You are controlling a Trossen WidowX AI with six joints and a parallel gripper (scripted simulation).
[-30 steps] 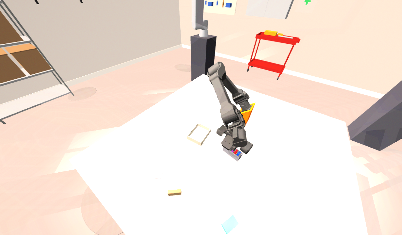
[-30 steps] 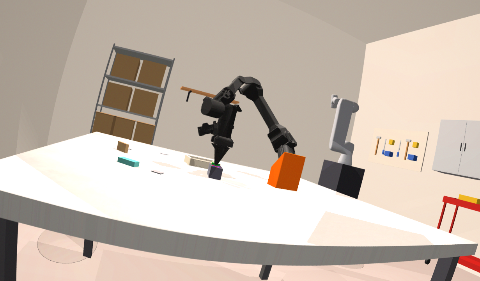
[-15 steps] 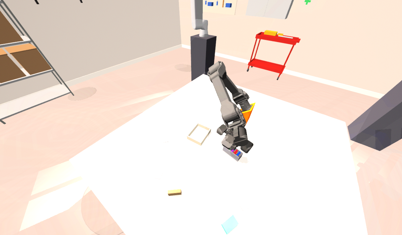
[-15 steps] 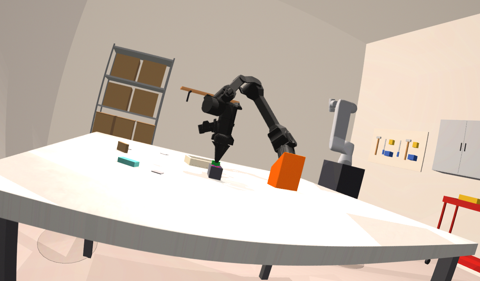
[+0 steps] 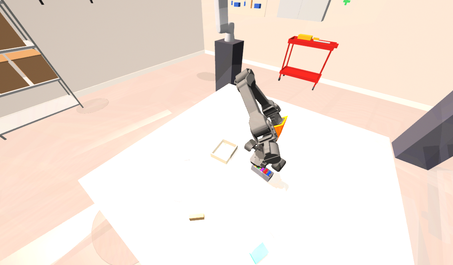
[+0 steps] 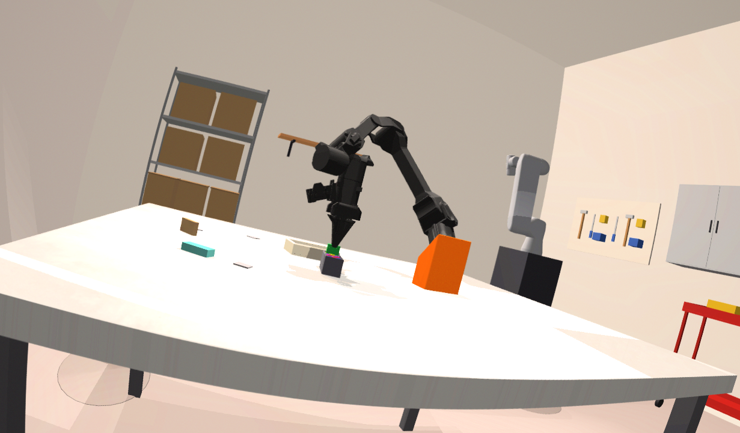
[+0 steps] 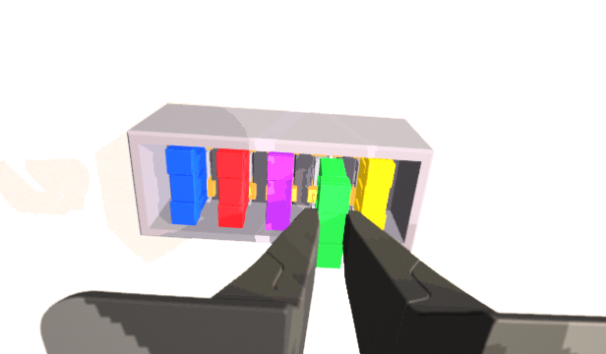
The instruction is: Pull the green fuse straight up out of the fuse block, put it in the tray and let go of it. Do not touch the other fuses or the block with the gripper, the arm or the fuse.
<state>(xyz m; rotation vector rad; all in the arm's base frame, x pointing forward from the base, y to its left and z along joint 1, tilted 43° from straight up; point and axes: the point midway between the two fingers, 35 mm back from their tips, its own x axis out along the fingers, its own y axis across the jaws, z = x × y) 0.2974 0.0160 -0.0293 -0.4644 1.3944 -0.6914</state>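
My gripper tip is 30 mm above the purple fuse and 20 mm to the right of it. Also, from my gripper tip: green fuse 10 mm below; red fuse 30 mm to the left, 30 mm below, 10 mm ahead; yellow fuse 30 mm below, 20 mm to the right.
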